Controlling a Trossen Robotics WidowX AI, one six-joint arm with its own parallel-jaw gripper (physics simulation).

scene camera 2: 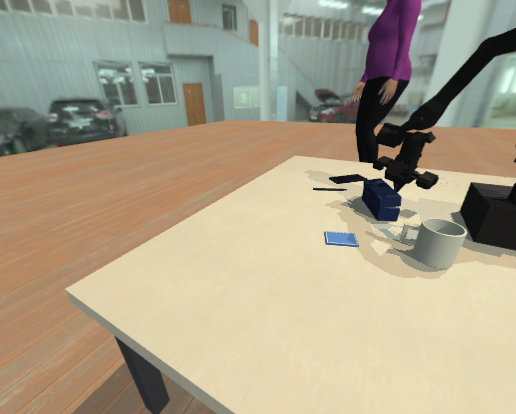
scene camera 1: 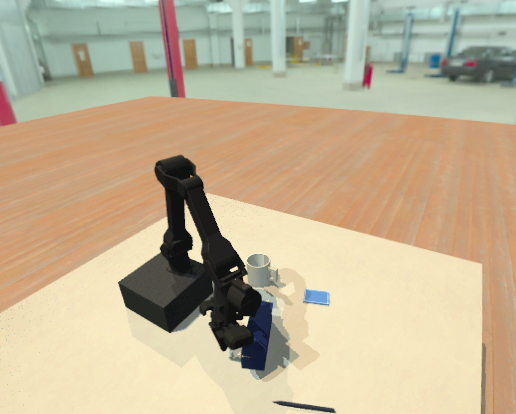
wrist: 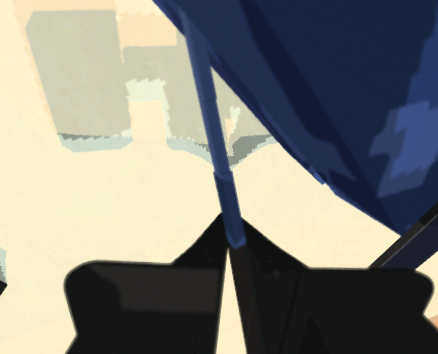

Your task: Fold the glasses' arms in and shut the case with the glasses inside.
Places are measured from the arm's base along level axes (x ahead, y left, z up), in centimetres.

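Where they show: gripper, fingertip midpoint: (scene camera 1: 223, 350) (wrist: 227, 220); arm's base, link origin: (scene camera 1: 180, 267).
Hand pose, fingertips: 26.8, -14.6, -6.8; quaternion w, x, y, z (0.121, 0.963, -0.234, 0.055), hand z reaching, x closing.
Things, the pixels of their top centre, and the offset from my fingertips, as dx, dy, dz. "spot": a spot on its surface instead.
- dark blue case, surface spot: (wrist: 325, 75) spot: +3.6, +6.6, +4.4
- slim blue bar, surface spot: (wrist: 206, 95) spot: +1.5, +6.7, +2.0
- grey mug, surface spot: (scene camera 2: 436, 247) spot: -7.0, +35.7, +1.5
- blue card, top centre: (scene camera 2: 341, 237) (scene camera 1: 316, 296) +12.6, +32.9, -3.2
- dark pen, top centre: (scene camera 1: 302, 404) (scene camera 2: 330, 188) +22.7, -1.7, -2.8
- flat dark object, top centre: (wrist: 431, 240) (scene camera 2: 348, 177) +18.5, -18.3, -2.9
The dark blue case (scene camera 1: 266, 317) (scene camera 2: 378, 196) (wrist: 325, 75) stands on the pale table, with a narrow gap at one end in scene camera 2. A slim blue bar (wrist: 206, 95), apparently one of the glasses' arms, sticks out from the case's side toward my gripper (scene camera 1: 225, 347) (scene camera 2: 397, 187) (wrist: 227, 220). The gripper is beside the case, low over the table, its fingers shut on the free end of this bar in the wrist view. The rest of the glasses and the case's inside are hidden.
A grey mug (scene camera 1: 258, 272) (scene camera 2: 436, 247) stands near the case's end. A blue card (scene camera 1: 316, 297) (scene camera 2: 341, 239), a dark pen (scene camera 1: 305, 406) (scene camera 2: 329, 189) and a flat dark object (scene camera 2: 346, 178) lie around. The black base box (scene camera 1: 162, 295) (scene camera 2: 490, 215) stands behind the gripper.
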